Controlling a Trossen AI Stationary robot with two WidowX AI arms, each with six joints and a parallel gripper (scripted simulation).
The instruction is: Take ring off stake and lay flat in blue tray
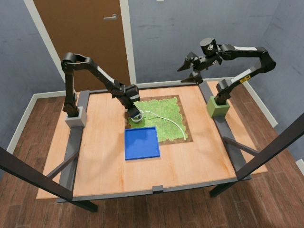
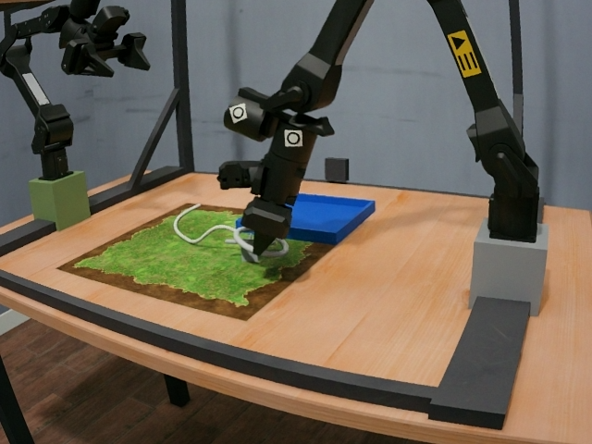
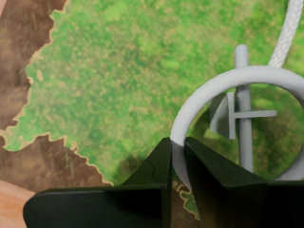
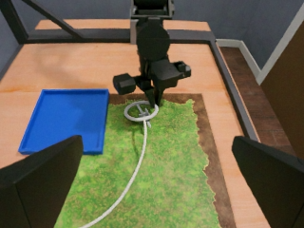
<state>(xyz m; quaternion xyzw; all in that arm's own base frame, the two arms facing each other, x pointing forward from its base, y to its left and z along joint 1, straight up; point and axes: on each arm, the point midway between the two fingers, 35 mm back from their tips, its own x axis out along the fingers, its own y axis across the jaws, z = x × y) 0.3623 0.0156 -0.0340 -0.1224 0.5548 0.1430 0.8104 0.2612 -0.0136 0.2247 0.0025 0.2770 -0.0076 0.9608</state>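
The ring lies 3 cm to the right of my left hand, 3 cm below it and 3 cm behind it. Round my left hand: blue tray (22 cm behind, 5 cm below, 4 cm to the right); then green grass mat (14 cm to the right, 7 cm below, 4 cm behind); then grey stake (4 cm to the right, 4 cm below, 2 cm behind).
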